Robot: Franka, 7 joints.
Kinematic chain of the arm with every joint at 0, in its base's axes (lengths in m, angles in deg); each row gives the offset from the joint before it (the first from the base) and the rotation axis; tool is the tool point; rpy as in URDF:
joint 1: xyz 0 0 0.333 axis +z
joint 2: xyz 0 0 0 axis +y
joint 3: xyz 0 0 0.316 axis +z
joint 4: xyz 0.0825 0 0 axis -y
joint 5: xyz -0.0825 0 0.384 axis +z
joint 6: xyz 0 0 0 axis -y
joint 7: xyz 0.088 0 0 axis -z
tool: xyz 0 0 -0.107 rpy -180 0 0
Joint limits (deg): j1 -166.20..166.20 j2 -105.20..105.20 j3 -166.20..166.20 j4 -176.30..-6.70 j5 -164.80..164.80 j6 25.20..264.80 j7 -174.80..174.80
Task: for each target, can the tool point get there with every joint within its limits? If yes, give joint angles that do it. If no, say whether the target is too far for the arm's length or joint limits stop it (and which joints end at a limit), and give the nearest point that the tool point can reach.
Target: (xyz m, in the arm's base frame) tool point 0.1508 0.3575 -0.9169
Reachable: no: too far | nearest point 0.1299 0.3080 -0.3583 | short by 0.561 m
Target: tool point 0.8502 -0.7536 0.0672
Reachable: no: too far | nearest point 0.6251 -0.5541 0.1376 | short by 0.309 m
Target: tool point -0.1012 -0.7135 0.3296
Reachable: yes | joints -114.99 46.57 15.22 -67.77 45.00 88.48 -70.14
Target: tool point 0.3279 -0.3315 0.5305
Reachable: yes | joints 50.71 76.41 -111.10 -137.54 55.59 152.13 -34.56
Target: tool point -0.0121 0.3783 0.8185
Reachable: yes | joints 109.49 -20.01 1.05 -92.06 112.19 215.73 94.70
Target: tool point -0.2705 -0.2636 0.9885
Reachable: yes | joints 6.75 -49.05 -57.84 -53.52 102.74 65.69 -49.70
